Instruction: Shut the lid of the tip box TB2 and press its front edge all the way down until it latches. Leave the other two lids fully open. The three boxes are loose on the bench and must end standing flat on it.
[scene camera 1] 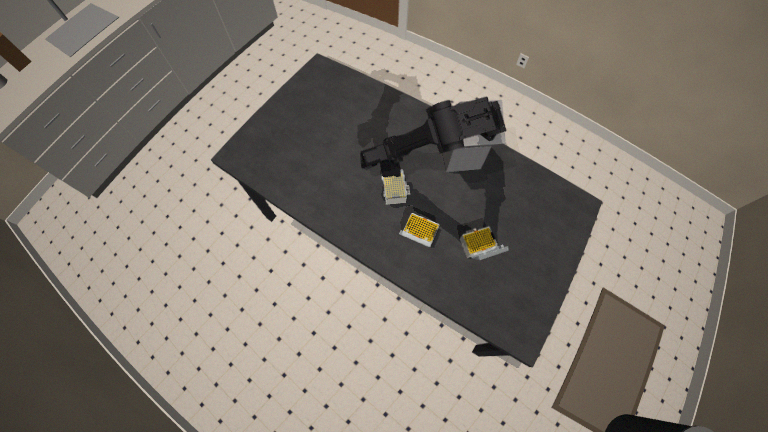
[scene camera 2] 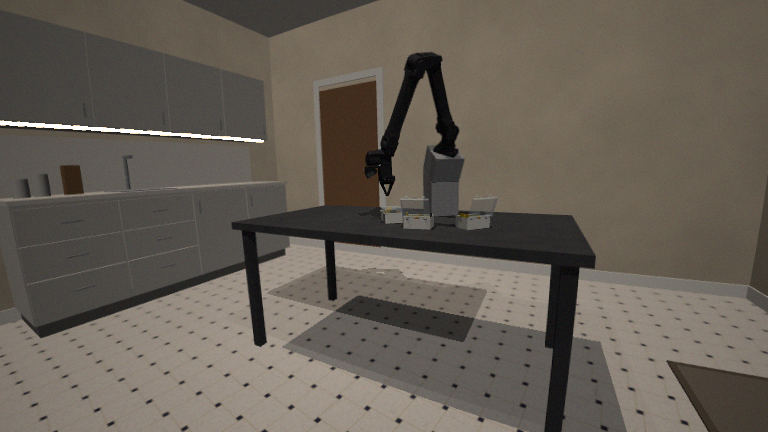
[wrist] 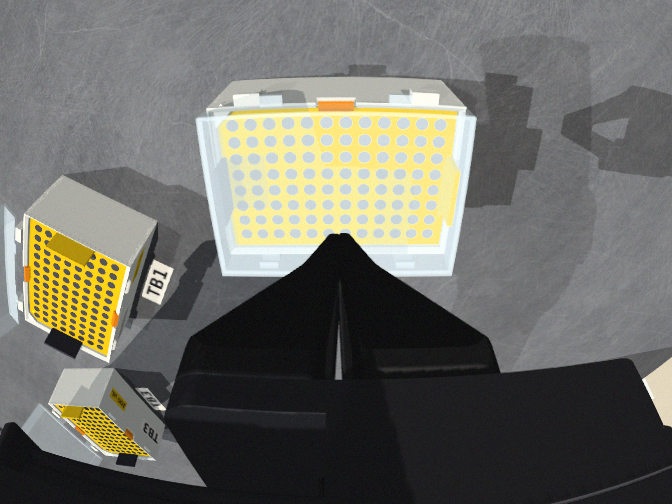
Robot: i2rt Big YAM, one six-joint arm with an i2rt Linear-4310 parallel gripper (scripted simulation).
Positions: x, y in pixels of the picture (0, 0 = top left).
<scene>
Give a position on a tip box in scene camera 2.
481, 209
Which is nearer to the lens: the lid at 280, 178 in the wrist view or the tip box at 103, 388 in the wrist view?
The lid.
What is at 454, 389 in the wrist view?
My gripper.
</scene>
